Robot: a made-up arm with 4 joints.
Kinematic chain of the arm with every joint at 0, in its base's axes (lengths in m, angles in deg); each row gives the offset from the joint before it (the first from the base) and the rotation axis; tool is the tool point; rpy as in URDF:
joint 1: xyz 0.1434 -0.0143 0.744 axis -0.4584 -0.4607 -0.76
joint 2: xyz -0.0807 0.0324 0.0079 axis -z
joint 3: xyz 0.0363 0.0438 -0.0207 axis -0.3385 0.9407 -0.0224
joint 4: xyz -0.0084 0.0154 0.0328 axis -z
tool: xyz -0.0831 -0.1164 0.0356 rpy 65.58 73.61 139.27
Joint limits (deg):
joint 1: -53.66..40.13
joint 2: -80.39..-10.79
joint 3: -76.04..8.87
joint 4: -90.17..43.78
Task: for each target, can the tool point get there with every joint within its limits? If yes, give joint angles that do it. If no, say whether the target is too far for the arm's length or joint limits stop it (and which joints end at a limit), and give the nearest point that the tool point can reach.
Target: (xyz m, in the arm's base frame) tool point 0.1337 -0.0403 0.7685
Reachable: yes | joints 9.50 -36.51 -52.11 -52.67
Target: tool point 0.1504 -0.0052 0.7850
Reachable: yes | joints 23.28 -49.43 -37.27 -55.23
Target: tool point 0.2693 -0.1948 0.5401
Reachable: no: joint limits stop it (at a limit: joint 1, joint 2, joint 3) | nearest point 0.1376 -0.0453 0.6322 | short by 0.220 m
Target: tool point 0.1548 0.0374 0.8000
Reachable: yes | joints -12.12 -71.44 -8.50 -48.71
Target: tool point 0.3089 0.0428 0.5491
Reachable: no: joint limits stop it (at a limit: joint 2, joint 3) | nearest point 0.1557 -0.0256 0.6628 | short by 0.203 m
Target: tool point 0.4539 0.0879 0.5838
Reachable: no: too far | nearest point 0.2324 0.1117 0.7597 | short by 0.284 m
